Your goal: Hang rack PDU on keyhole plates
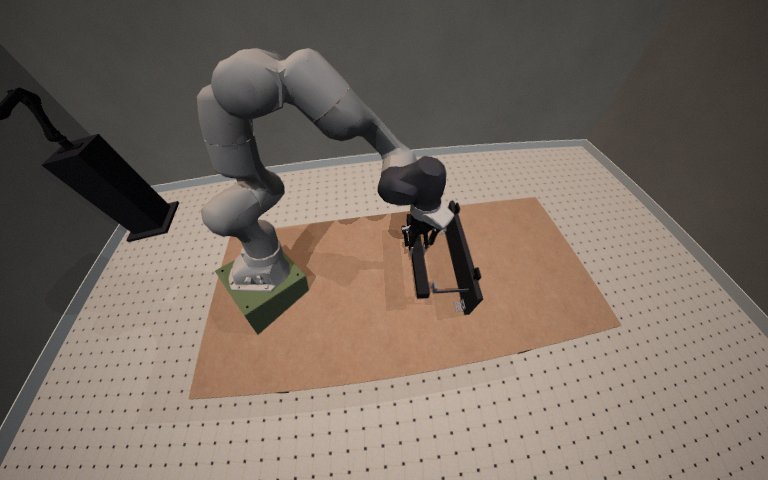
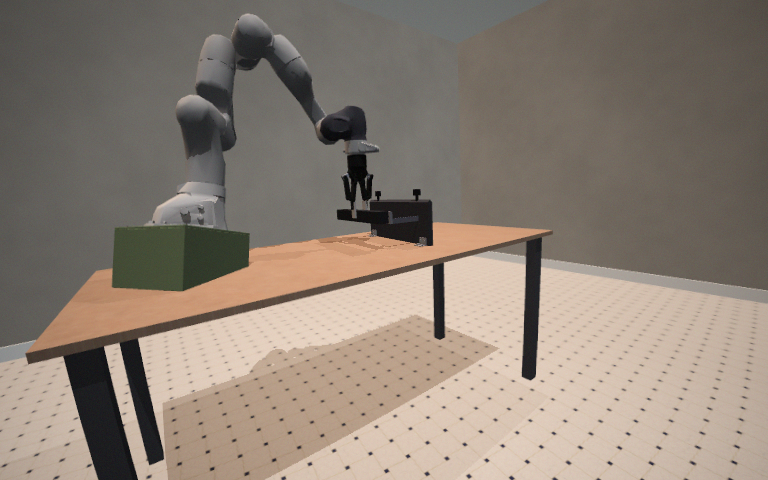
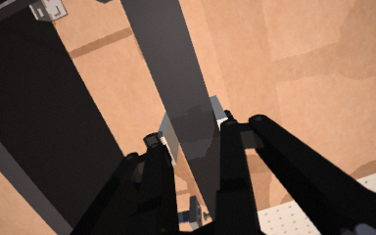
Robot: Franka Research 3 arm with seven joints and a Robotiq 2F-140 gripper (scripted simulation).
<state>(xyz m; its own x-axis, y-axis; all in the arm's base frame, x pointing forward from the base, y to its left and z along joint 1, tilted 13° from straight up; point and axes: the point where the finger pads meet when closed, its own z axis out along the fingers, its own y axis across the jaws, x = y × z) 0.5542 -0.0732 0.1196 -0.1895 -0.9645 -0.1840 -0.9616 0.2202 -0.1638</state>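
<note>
My hand is 20 mm short of the rack PDU and 20 mm above it. From my hand the other things lie so: black upright panel: 180 mm ahead, 60 mm below, 40 mm to the right.
</note>
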